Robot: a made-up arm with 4 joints.
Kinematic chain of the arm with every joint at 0, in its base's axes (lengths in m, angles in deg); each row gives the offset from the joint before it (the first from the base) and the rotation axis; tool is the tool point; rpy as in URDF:
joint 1: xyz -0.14 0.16 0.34 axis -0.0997 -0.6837 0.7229
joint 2: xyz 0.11 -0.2 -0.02 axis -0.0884 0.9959 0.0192
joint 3: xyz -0.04 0 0.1 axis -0.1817 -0.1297 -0.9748
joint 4: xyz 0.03 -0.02 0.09 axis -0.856 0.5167 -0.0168
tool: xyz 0.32 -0.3 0 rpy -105.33 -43.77 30.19
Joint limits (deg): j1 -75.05..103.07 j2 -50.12..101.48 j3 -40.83..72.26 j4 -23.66..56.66
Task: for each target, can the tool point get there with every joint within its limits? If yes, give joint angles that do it. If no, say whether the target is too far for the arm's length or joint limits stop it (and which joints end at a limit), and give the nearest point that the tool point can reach.
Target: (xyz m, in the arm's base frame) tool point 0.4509 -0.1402 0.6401
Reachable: yes | joints 38.34 43.30 14.00 13.85
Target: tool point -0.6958 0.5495 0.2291
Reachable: no: joint limits stop it (at a limit: joint 1, joint 2, joint 3, joint 4) | nearest point -0.5699 0.1527 0.0211 | short by 0.465 m
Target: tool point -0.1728 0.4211 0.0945
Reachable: no: joint limits stop it (at a limit: joint 1, joint 2, joint 3, joint 4) | nearest point -0.5699 0.1527 0.0211 | short by 0.485 m
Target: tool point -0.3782 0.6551 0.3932
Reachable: no: joint limits stop it (at a limit: joint 1, joint 3, joint 4) | nearest point -0.0992 0.6006 0.7917 | short by 0.490 m
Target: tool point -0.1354 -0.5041 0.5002
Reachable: yes | joints 19.38 -36.40 52.09 12.15
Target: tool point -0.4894 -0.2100 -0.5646
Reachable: no: too far | nearest point -0.3758 -0.1462 -0.1746 | short by 0.411 m
